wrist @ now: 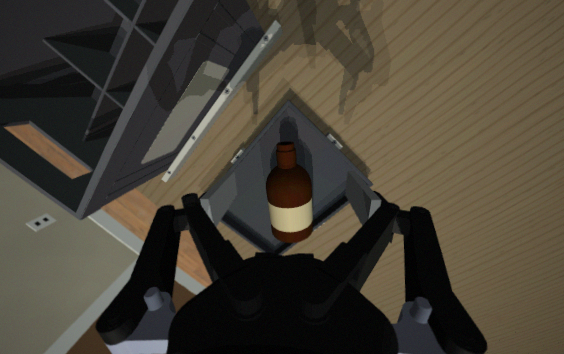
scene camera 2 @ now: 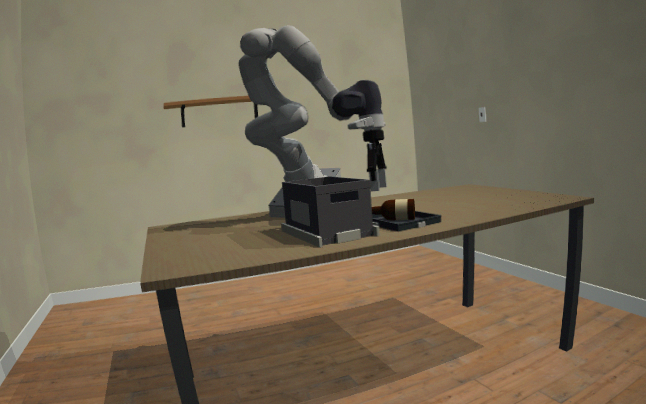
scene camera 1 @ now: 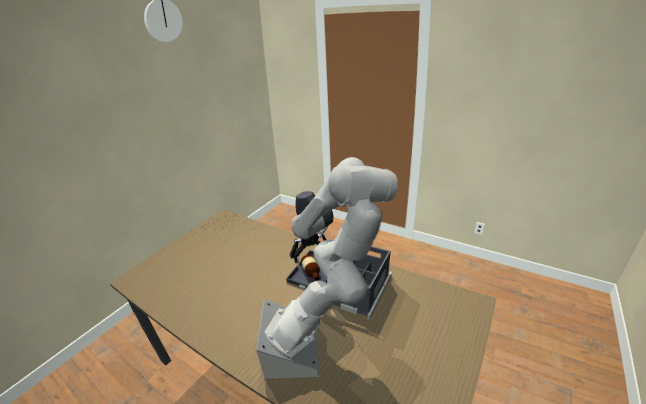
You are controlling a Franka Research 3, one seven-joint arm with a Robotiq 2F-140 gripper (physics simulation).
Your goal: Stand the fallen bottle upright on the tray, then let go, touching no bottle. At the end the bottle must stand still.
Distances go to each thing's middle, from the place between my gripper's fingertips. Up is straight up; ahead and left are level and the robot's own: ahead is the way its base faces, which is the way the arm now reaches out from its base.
Scene:
The brown bottle (scene camera 2: 400, 209) is 80 mm below my hand, 50 mm ahead of it and 30 mm to the left of it.

